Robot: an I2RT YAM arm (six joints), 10 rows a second.
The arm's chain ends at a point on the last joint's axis. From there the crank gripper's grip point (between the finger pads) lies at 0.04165 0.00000 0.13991 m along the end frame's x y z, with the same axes.
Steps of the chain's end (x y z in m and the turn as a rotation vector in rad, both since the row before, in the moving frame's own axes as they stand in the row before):
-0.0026, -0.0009, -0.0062, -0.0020, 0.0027, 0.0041
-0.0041, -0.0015, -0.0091, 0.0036, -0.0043, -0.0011
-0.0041, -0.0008, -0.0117, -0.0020, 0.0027, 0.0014
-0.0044, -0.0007, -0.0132, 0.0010, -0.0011, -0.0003
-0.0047, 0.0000, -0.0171, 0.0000, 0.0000, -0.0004
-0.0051, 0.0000, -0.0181, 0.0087, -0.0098, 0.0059
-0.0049, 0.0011, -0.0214, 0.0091, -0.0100, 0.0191
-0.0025, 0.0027, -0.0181, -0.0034, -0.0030, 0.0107
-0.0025, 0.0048, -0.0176, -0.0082, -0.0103, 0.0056
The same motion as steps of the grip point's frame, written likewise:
-0.0022, -0.0004, -0.0063, -0.0020, 0.0027, 0.0041
-0.0047, -0.0020, -0.0089, 0.0036, -0.0043, -0.0011
-0.0037, -0.0005, -0.0118, -0.0020, 0.0027, 0.0014
-0.0046, -0.0009, -0.0132, 0.0010, -0.0011, -0.0003
-0.0047, 0.0000, -0.0171, 0.0000, 0.0000, -0.0004
-0.0065, -0.0010, -0.0177, 0.0087, -0.0098, 0.0059
-0.0063, 0.0006, -0.0210, 0.0091, -0.0100, 0.0191
-0.0029, 0.0036, -0.0180, -0.0034, -0.0030, 0.0107
-0.0039, 0.0062, -0.0172, -0.0082, -0.0103, 0.0056

